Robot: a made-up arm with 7 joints.
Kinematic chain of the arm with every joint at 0, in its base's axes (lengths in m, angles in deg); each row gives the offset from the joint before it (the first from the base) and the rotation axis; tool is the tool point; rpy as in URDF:
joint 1: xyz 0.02 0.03 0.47 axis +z
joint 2: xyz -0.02 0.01 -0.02 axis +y
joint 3: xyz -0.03 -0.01 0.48 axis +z
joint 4: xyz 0.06 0 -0.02 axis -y
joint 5: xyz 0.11 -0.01 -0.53 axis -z
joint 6: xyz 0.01 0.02 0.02 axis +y
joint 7: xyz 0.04 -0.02 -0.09 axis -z
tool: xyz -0.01 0 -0.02 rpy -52.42 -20.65 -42.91
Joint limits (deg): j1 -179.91..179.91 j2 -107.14..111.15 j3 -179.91..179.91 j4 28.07..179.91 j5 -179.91..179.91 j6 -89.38..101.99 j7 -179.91..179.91
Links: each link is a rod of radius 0.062 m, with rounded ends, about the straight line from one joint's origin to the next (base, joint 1, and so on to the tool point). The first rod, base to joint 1, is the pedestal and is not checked.
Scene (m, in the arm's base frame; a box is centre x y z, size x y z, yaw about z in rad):
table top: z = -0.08
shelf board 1: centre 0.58 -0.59 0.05 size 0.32 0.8 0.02 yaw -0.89
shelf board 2: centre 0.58 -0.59 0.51 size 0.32 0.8 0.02 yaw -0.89
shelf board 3: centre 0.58 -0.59 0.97 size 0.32 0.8 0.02 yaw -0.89
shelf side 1: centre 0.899 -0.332 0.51 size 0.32 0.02 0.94 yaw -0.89
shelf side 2: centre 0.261 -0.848 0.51 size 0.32 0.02 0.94 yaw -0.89
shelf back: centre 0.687 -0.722 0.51 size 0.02 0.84 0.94 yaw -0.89
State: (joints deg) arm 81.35 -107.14 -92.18 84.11 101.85 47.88 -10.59
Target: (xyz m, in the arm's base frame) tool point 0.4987 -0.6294 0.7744
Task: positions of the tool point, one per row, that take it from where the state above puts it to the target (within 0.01 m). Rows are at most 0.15 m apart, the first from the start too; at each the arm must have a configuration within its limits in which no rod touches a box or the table.
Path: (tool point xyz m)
1: 0.5508 -0.5005 0.2827
2: 0.4815 -0.4155 0.2795
3: 0.4073 -0.3217 0.2836
4: 0.4087 -0.3605 0.4075
5: 0.3871 -0.3785 0.5358
6: 0.3421 -0.3756 0.6608
7: 0.2749 -0.3531 0.7744
8: 0.3549 -0.4577 0.7815
9: 0.4316 -0.5501 0.7787
10: 0.4986 -0.6295 0.7744

